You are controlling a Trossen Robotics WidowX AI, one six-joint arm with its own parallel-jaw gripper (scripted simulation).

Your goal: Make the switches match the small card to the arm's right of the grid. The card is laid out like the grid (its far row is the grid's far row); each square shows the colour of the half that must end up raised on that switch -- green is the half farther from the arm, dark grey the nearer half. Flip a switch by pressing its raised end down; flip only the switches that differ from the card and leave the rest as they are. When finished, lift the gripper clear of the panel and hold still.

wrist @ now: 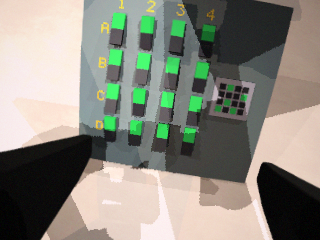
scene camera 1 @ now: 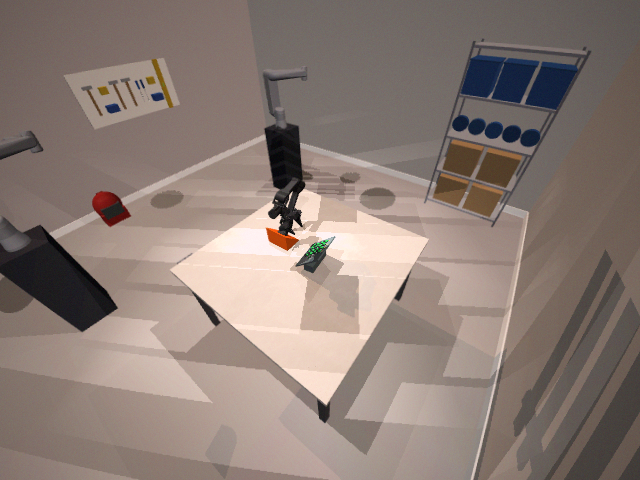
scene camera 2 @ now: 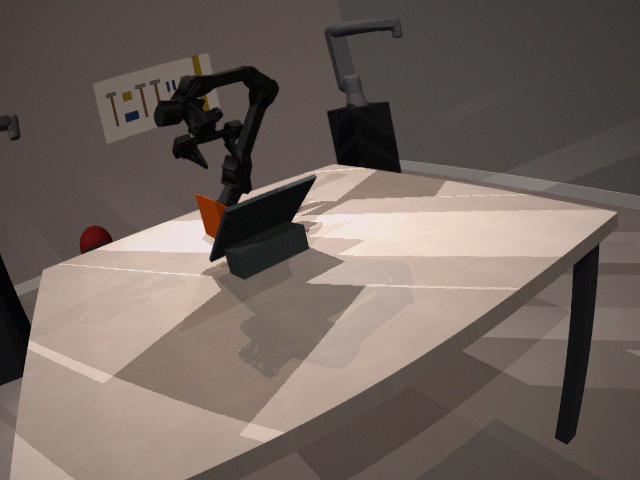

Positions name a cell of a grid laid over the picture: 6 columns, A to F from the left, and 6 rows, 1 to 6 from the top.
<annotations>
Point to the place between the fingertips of my gripper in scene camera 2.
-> C3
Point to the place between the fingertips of my gripper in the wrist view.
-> D4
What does my gripper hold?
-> Nothing.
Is my gripper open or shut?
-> Open.
</annotations>
